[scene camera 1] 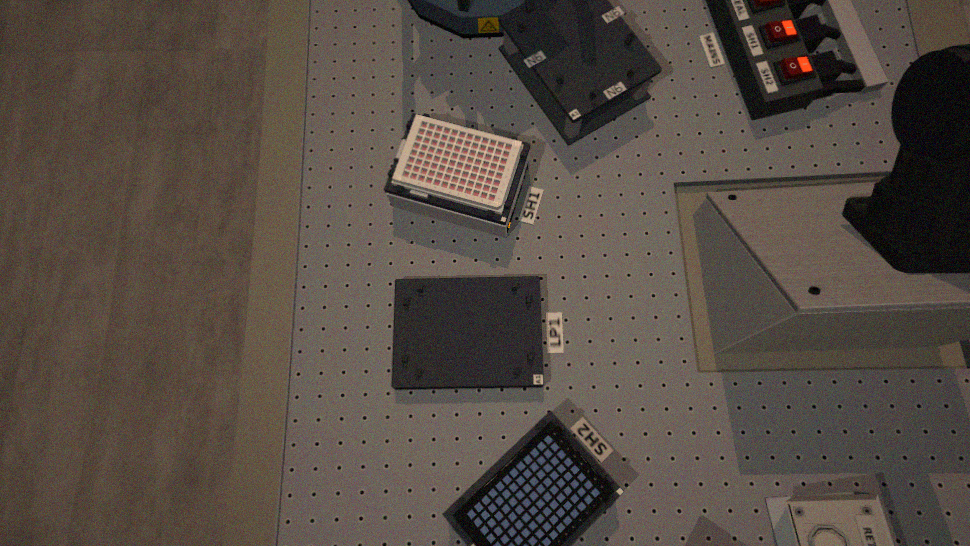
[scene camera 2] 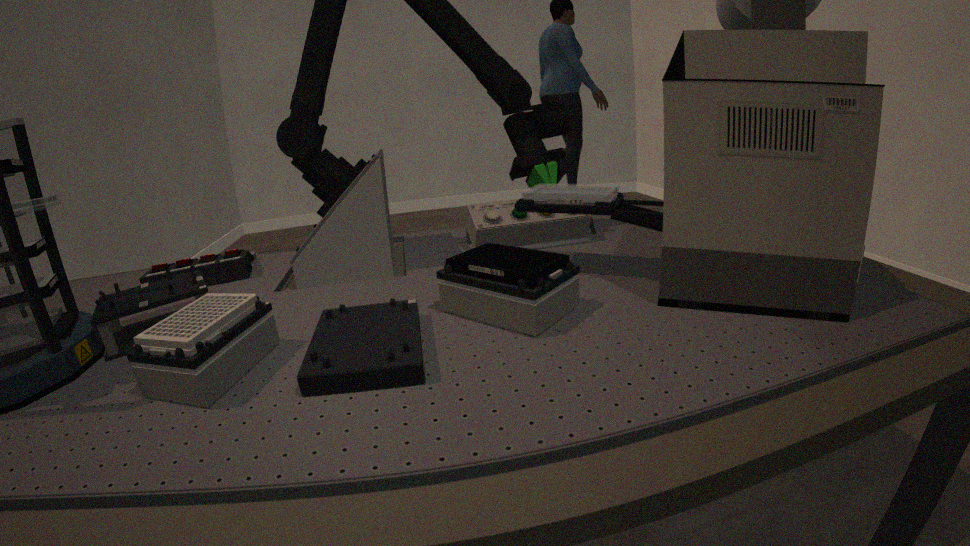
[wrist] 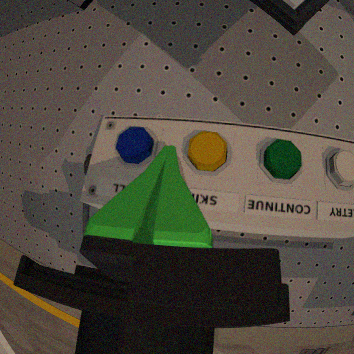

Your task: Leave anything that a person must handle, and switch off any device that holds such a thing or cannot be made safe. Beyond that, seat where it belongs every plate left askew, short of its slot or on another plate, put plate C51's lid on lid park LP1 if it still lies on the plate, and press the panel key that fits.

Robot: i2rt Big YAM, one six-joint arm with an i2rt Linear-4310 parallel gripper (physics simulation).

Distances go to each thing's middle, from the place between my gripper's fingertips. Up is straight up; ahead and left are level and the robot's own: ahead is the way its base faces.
The blue CALL button [wrist: 134,144] lies 3 cm to the left of my hand and 1 cm below it. From my hand the other things lie so: blue-welled plate [scene camera 1: 548,485] (28 cm ahead, 14 cm to the right, 1 cm below); yellow SKIP button [wrist: 207,149] (2 cm to the right, 1 cm below); green CONTINUE button [wrist: 282,158] (1 cm ahead, 7 cm to the right, 1 cm below).
